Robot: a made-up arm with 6 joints.
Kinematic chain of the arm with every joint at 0, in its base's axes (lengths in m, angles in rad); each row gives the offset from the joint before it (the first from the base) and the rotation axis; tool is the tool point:
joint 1: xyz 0 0 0.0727 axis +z
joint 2: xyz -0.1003 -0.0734 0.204 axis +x
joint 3: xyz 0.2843 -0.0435 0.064 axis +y
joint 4: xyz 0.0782 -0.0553 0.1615 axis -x
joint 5: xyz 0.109 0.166 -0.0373 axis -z
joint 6: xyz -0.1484 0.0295 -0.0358 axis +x
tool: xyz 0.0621 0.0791 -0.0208
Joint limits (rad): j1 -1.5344..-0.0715 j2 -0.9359..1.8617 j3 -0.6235..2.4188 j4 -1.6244..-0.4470 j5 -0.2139..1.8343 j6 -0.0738..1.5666
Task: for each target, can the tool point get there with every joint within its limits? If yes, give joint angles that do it. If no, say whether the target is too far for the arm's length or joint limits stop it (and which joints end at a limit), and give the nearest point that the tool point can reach.
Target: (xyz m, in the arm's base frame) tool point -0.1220 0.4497 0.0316
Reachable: no: joint limits stop it (at a limit: joint 1, joint 3, joint 5) | nearest point 0.0921 0.2113 0.1378 | short by 0.338 m
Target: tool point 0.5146 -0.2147 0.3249
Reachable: yes | joints -0.6060 1.3728 1.8172 -1.1573 0.3589 0.3133
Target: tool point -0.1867 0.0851 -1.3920
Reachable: no: too far | nearest point -0.0944 -0.2309 -0.1687 | short by 1.267 m
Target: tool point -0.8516 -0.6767 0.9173
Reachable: no: too far | nearest point -0.4765 -0.4274 0.6107 | short by 0.545 m
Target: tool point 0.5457 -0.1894 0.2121
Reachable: yes | joints -0.7340 1.3938 1.8979 -1.4490 1.0440 0.5150
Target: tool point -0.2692 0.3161 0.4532
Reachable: no: joint limits stop it (at a limit: joint 1, joint 2, joint 3, joint 5) | nearest point 0.0311 0.2884 0.5290 | short by 0.311 m
